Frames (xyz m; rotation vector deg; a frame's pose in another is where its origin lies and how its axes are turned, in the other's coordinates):
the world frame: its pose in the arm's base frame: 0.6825 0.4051 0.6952 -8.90 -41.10 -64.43
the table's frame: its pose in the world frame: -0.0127 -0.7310 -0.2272 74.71 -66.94 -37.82
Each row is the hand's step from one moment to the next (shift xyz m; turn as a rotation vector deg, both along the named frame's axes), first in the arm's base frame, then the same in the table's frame.
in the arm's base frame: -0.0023 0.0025 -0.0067 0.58 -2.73 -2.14
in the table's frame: -0.0008 -0.0019 0.0072 0.54 -3.48 0.01
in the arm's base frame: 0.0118 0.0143 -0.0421 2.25 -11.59 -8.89
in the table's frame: -0.0258 -0.0206 0.0320 2.51 -14.56 0.00
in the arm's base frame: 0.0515 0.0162 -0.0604 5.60 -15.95 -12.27
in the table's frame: -0.0632 -0.0428 0.0272 1.39 -20.81 -1.18
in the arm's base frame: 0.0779 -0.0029 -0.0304 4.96 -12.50 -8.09
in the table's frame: -0.0687 -0.0447 -0.0167 0.92 -15.49 -2.33
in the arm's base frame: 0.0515 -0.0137 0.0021 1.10 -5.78 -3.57
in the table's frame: -0.0347 -0.0236 -0.0330 1.44 -6.70 -0.62
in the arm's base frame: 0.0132 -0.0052 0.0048 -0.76 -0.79 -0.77
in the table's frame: -0.0071 -0.0045 -0.0124 0.89 -0.83 0.56
